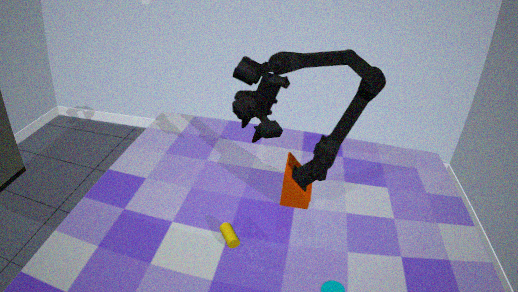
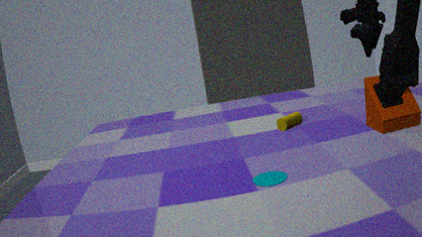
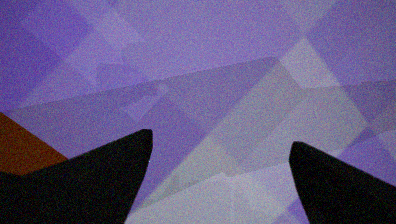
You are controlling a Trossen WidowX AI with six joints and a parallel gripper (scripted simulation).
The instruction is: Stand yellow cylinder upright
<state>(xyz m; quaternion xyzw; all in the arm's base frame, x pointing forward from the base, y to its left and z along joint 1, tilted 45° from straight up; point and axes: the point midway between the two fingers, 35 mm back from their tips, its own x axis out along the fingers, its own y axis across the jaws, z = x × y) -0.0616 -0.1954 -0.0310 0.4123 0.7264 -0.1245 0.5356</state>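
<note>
Now: the yellow cylinder 28 cm ahead of my gripper tip, 1 cm to the left of it and 15 cm below it. Round my gripper tip: cyan circle: 40 cm ahead, 29 cm to the left, 16 cm below.
</note>
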